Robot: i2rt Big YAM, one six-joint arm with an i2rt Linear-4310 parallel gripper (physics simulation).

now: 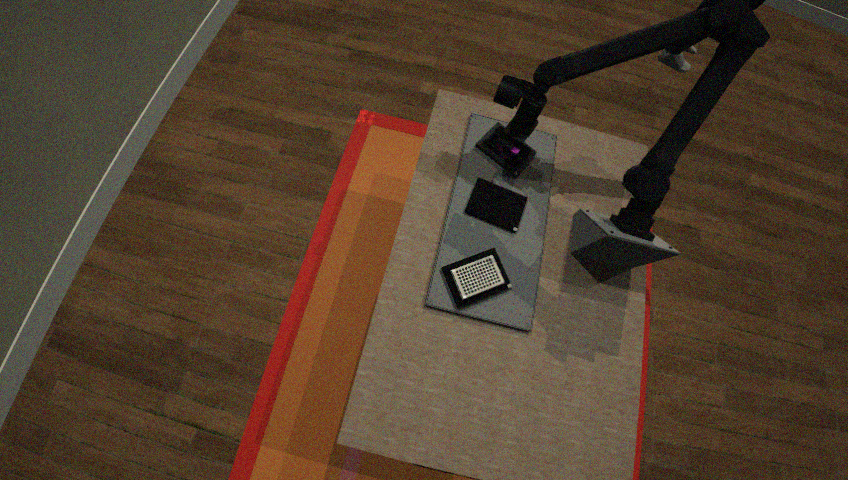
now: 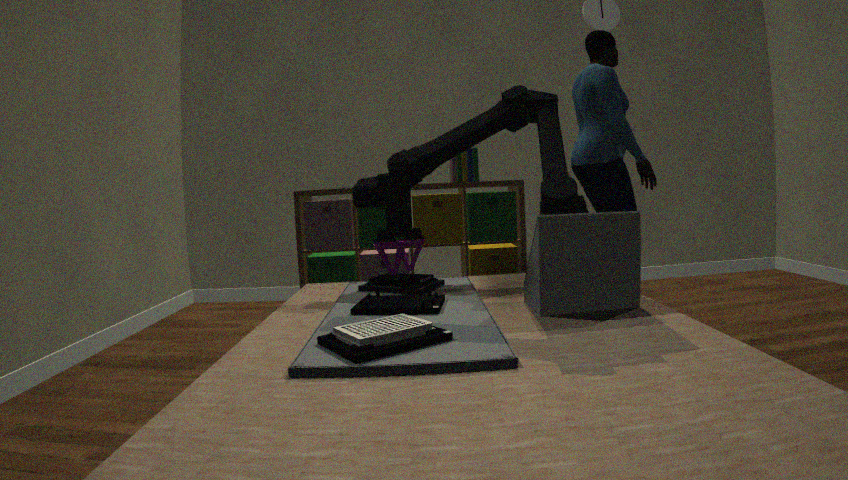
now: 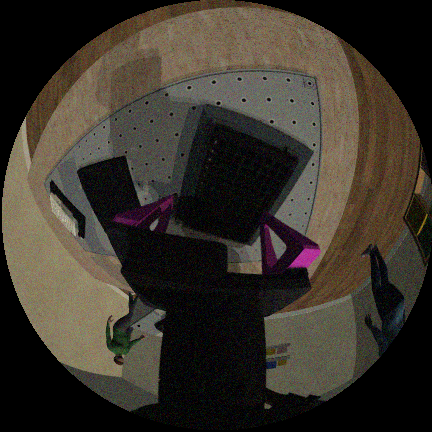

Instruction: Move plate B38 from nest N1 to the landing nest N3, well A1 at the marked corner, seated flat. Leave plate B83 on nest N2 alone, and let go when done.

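My gripper is open, its purple fingers low over the farthest nest. A dark plate with a well grid lies in that nest. The fingertips are near opposite sides of the plate; the gap below them is unclear. The middle nest is black and shows no plate. A white plate sits on the nearest nest. Labels and the dark plate's A1 corner cannot be read.
The nests stand along a grey perforated board on the table. The grey arm pedestal stands to the right of the board. A person in blue is behind the pedestal.
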